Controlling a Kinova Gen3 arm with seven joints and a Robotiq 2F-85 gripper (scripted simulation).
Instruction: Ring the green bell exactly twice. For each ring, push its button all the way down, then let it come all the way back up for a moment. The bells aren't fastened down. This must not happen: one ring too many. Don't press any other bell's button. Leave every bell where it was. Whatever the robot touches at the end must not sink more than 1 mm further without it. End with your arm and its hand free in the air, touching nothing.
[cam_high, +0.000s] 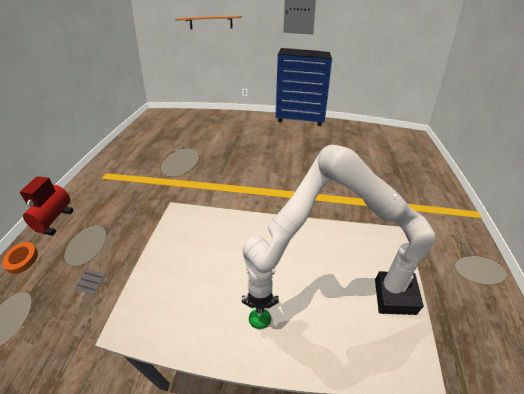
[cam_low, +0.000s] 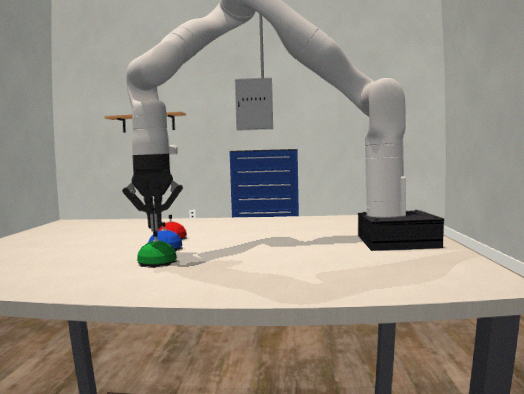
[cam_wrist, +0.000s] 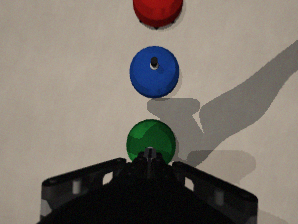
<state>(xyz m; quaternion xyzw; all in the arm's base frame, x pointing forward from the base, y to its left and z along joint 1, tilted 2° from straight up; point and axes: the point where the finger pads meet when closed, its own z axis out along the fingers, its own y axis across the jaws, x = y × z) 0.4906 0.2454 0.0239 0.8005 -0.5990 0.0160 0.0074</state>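
My gripper is now 5 cm above the green bell. From my hand the other things lie so: red bell 23 cm to the right, 7 cm ahead, 5 cm below; blue bell 12 cm to the right, 5 cm below, 3 cm ahead.
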